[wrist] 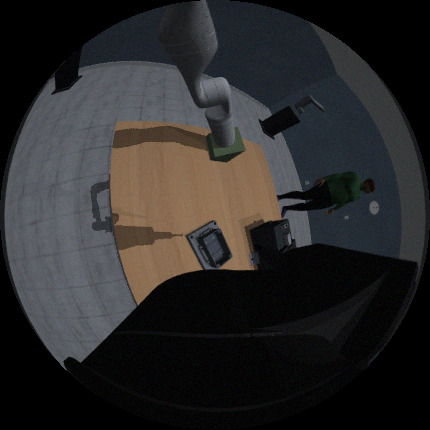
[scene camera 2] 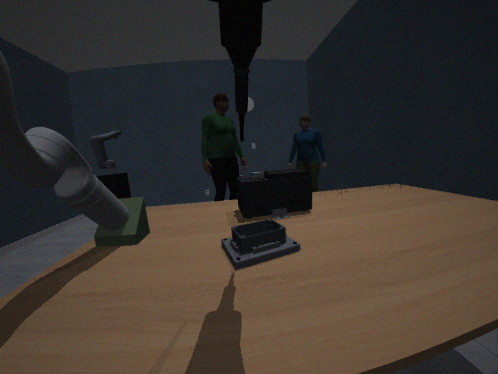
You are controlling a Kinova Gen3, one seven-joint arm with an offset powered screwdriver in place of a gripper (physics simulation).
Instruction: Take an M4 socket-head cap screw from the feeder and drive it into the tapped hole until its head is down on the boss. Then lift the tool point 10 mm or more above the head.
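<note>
The powered screwdriver (scene camera 2: 242, 139) hangs point down in the scene view, high above the table. No screw can be made out at its thin tip. In the wrist view its dark body fills the lower part and hides its tip. A dark open-topped housing (scene camera 2: 260, 243) stands on a grey base plate (scene camera 2: 267, 256) (wrist: 196, 245) on the table. Its bosses and tapped hole are too small and dark to tell. The black box-shaped feeder (scene camera 2: 274, 196) (wrist: 269, 237) stands behind the housing, with lighter parts on top. Screws in it cannot be made out.
A small grey piece (scene camera 2: 280, 213) (wrist: 253, 259) lies by the feeder's foot. The arm's green base block (scene camera 2: 122, 236) (wrist: 226, 153) stands at the left of the wooden table (scene camera 2: 350, 280) (wrist: 170, 185). A person in green (scene camera 2: 219, 135) (wrist: 345, 187) and one in blue (scene camera 2: 307, 145) stand beyond the table.
</note>
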